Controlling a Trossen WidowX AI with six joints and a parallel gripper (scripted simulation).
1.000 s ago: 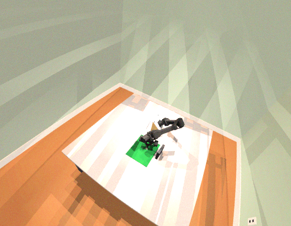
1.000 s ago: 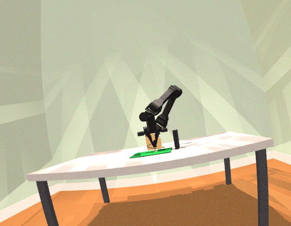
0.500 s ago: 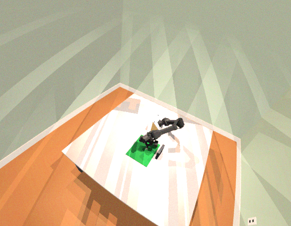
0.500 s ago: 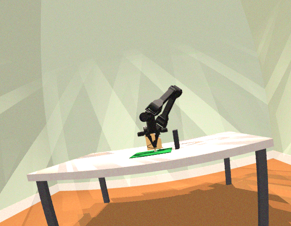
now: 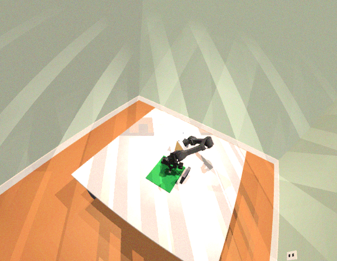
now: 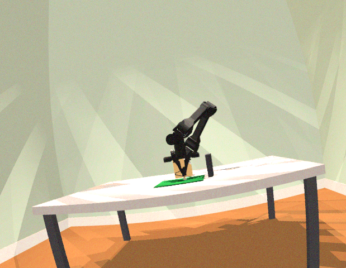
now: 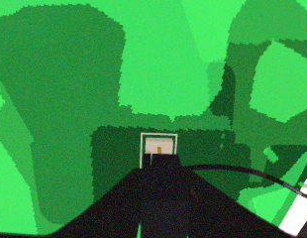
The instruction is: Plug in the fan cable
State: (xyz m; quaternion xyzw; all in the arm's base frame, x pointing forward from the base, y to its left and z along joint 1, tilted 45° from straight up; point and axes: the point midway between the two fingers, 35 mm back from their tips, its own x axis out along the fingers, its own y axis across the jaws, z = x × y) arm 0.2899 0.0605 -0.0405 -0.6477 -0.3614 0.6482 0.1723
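Right now my gripper tip is 10 mm below the black fan plug and 10 mm short of it. Round my gripper tip: green board: 50 mm below, 40 mm ahead, 20 mm to the right; fan header: 40 mm below, 10 mm ahead; black fan: 140 mm to the left, 20 mm above, 10 mm ahead.
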